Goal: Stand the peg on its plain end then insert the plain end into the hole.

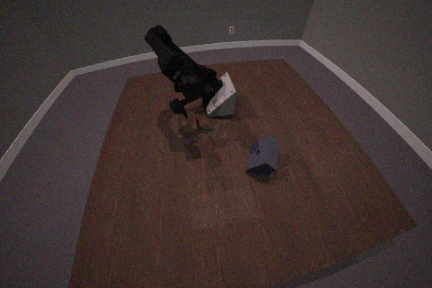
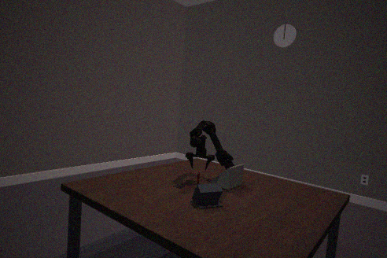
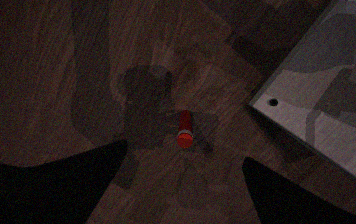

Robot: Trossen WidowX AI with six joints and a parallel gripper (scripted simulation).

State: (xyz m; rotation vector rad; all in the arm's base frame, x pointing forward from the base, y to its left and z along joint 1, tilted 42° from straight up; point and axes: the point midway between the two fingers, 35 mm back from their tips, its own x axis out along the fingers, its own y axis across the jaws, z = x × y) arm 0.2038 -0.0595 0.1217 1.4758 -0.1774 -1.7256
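The red peg is 4 cm below my gripper tip. The rest, counted from my gripper tip: grey sloped panel 22 cm ahead, 25 cm to the left, 5 cm below.
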